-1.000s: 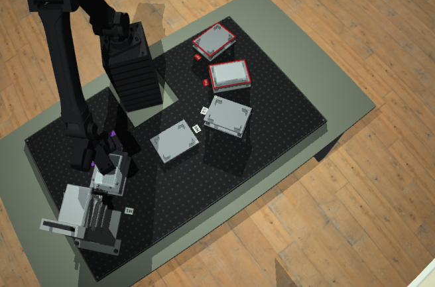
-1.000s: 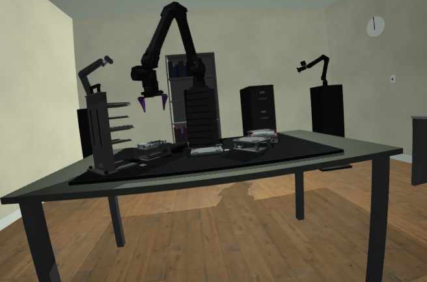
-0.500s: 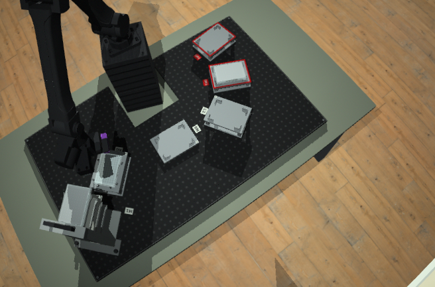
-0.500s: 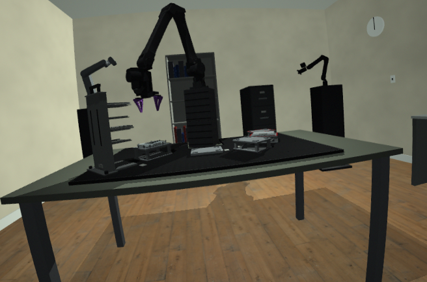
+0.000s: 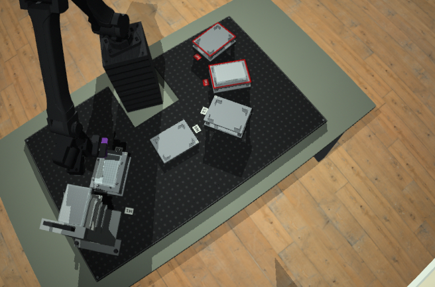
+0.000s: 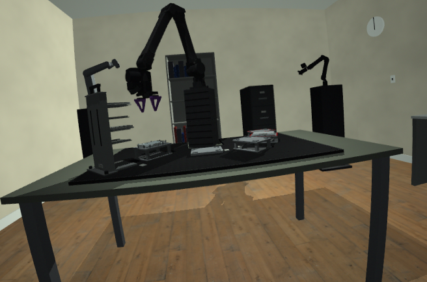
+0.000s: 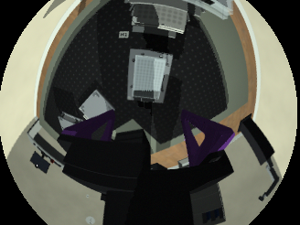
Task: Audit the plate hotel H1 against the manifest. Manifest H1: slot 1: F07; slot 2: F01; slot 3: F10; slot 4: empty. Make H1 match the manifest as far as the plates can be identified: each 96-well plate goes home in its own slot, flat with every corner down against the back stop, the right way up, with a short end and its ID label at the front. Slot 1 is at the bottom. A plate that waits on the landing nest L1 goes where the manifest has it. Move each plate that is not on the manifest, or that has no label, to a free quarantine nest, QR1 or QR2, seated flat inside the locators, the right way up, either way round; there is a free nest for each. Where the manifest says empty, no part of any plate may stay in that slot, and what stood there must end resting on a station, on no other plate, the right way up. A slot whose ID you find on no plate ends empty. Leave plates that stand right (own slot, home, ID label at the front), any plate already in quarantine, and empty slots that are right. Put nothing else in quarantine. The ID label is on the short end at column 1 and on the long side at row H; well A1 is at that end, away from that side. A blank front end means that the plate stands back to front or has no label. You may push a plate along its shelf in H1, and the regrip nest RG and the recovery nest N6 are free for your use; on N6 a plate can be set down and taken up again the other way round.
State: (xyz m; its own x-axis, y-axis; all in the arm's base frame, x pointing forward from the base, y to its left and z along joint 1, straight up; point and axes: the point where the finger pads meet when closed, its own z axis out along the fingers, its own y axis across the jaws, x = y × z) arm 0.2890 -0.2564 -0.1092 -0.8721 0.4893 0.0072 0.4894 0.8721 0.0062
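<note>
My hand is 190 mm above the regrip nest RG. Round my hand: plate hotel H1: 210 mm ahead, 160 mm to the right, 80 mm below; then recovery nest N6: 280 mm to the left, 240 mm below; then grey 96-well plate: 150 mm ahead, 110 mm to the right, 40 mm above.
</note>
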